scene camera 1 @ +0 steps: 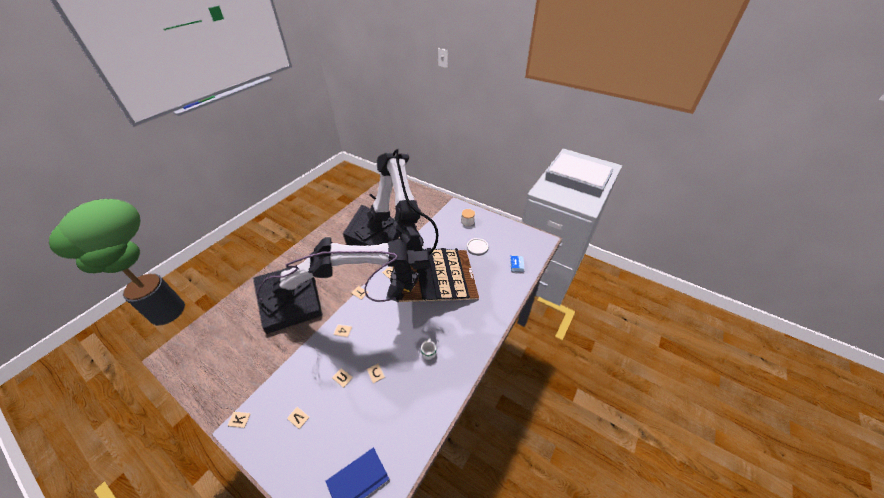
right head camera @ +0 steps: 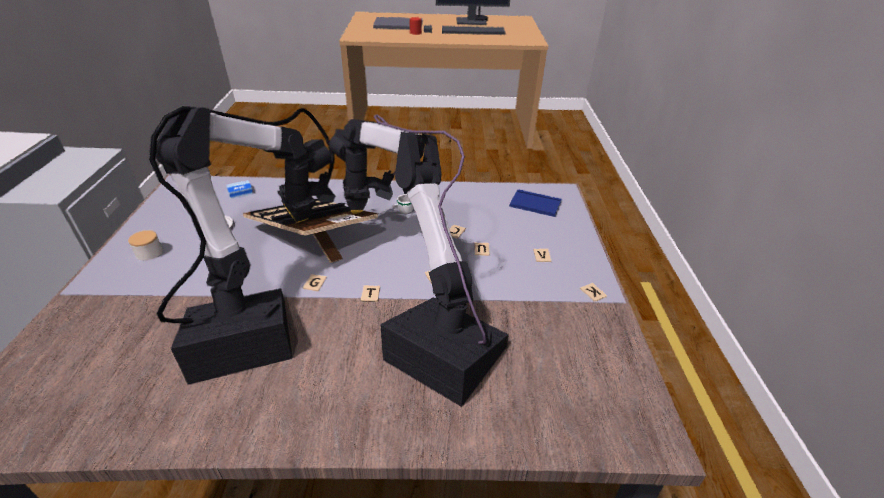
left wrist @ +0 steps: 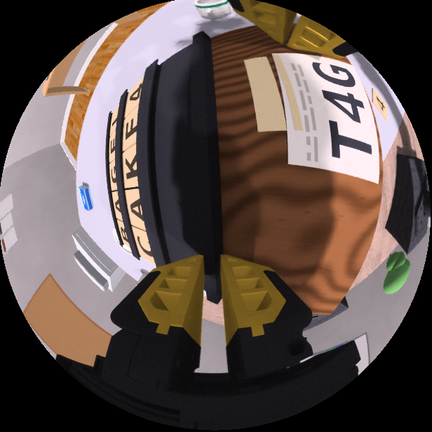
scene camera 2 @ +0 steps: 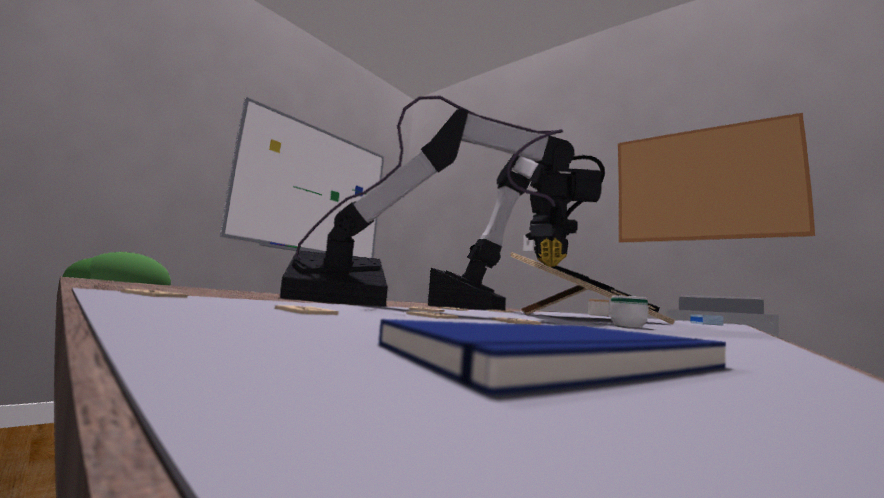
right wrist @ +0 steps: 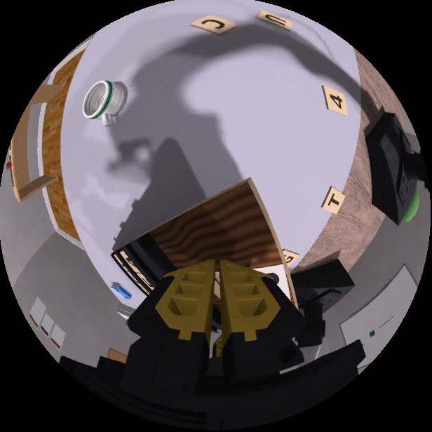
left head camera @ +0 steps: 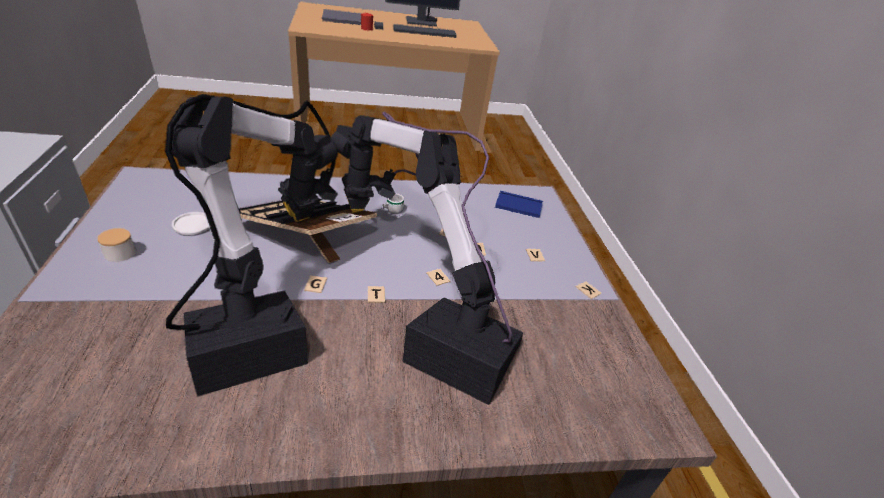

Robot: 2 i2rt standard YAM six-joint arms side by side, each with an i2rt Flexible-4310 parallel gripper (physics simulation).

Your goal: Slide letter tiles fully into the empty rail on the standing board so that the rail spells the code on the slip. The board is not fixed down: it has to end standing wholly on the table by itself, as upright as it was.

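Places are measured from the left arm's base along level axes (x down, y left, z ahead), in metres.
Pixels of known places: left gripper, between the fingertips: (right head camera: 297,220) (scene camera 2: 552,267) (left head camera: 295,218); right gripper, between the fingertips: (scene camera 1: 407,289) (right head camera: 356,213) (scene camera 2: 552,266) (left head camera: 354,212); left arm's base, origin of its link: (scene camera 1: 373,227) (right head camera: 232,314) (scene camera 2: 470,283) (left head camera: 242,319); right arm's base, origin of its link: (scene camera 1: 285,293) (right head camera: 446,329) (scene camera 2: 337,266) (left head camera: 468,328).
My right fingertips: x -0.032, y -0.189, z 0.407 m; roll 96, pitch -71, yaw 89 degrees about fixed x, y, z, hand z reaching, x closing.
Ahead of a thing's pixels: the offset from my right fingertips to its top centre.
The wooden board (left wrist: 280,210) (right wrist: 215,220) leans back on its strut. Its slip (left wrist: 360,125) reads T4G; the black rail (left wrist: 187,150) beside it is empty, and the other rails hold CAKE4 and BAGEL. Loose tiles G @(dy +0.076, dx +0.109, dz -0.192 m) (left head camera: 315,283) (right wrist: 290,257), T @(dy -0.085, dx +0.109, dz -0.214 m) (left head camera: 376,293) (right wrist: 333,200) and 4 @(dy -0.251, dx +0.109, dz -0.123 m) (left head camera: 438,277) (right wrist: 335,100) lie flat on the table. My left gripper (left wrist: 212,259) (left head camera: 295,213) is shut on the empty rail's thin wall near one end. My right gripper (right wrist: 217,264) (left wrist: 286,41) is shut with no tile visible, close over the board's face beside the slip.
Tiles U @(dy -0.374, dx +0.109, dz +0.026 m) (right head camera: 481,248), C @(dy -0.287, dx +0.109, dz +0.105 m) (right head camera: 456,230), V @(dy -0.556, dx +0.109, dz +0.020 m) (right head camera: 542,254) and K @(dy -0.688, dx +0.109, dz -0.125 m) (right head camera: 593,291) lie to the right. A cup (right wrist: 104,101) stands near the board's side. A blue book @(dy -0.546, dx +0.099, dz +0.307 m) (left head camera: 519,204), a plate @(dy +0.460, dx +0.100, dz +0.020 m) (scene camera 1: 477,246), a lidded jar @(dy +0.583, dx +0.055, dz -0.129 m) (left head camera: 116,244) and a blue box @(dy +0.476, dx +0.088, dz +0.229 m) (right head camera: 240,188) are farther out.
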